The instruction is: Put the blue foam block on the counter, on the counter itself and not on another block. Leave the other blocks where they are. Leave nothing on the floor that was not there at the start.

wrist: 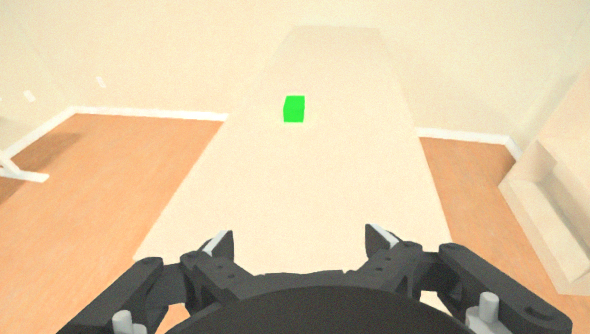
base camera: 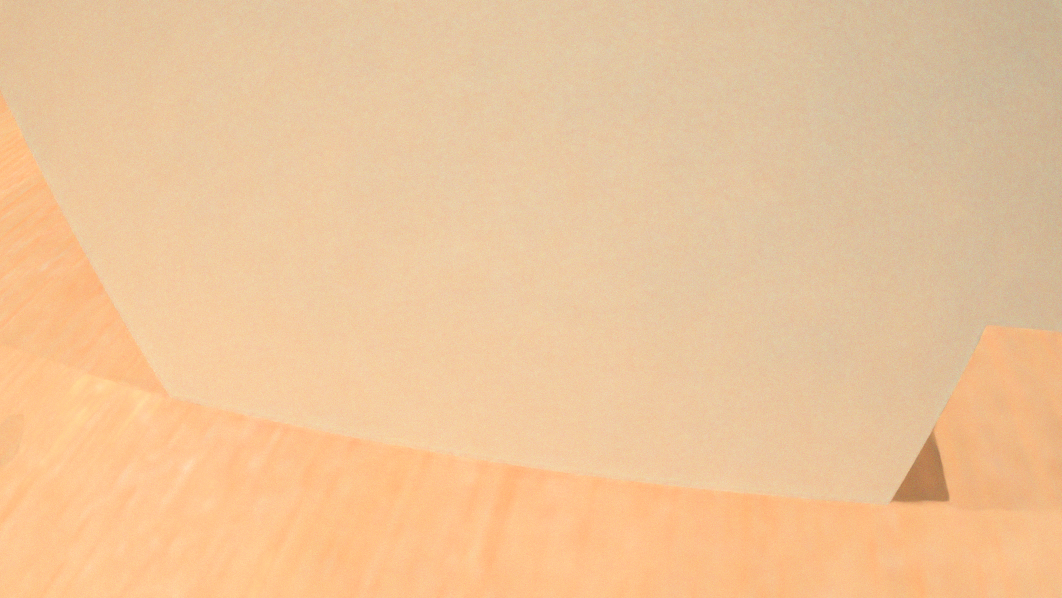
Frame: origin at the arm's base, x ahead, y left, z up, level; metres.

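Where they show: gripper, between the fingertips: (wrist: pixel 299 241).
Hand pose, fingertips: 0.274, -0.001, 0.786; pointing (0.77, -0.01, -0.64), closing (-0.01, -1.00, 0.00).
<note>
After its pixels a point has its place, as x, y, z.
The blue foam block does not show in the base camera view or in the wrist view. The counter (base camera: pixel 520 260) {0.341, 0.018, -0.234} (wrist: pixel 320 190) {0.555, -0.062, 0.513} is pale; its side fills most of the base camera view, and its long top runs away from the gripper in the wrist view. A green block (wrist: pixel 294 109) {0.844, -0.018, 0.558} stands on the counter top toward the far end, a little left of the middle. My gripper (wrist: pixel 299 241) {0.274, -0.001, 0.786} is open, with nothing between its fingers. It is at the near part of the counter in the wrist view, well short of the green block.
Wood floor (base camera: pixel 483 534) {0.295, 0.053, -0.397} (wrist: pixel 115 185) {1.502, 1.415, -0.397} lies along the counter's base and on both sides of it. Part of a pale shelf unit (wrist: pixel 545 225) {0.857, -1.552, -0.296} stands at the right in the wrist view. A white leg-like piece (wrist: pixel 25 175) shows at the left edge. Walls with white baseboards are behind.
</note>
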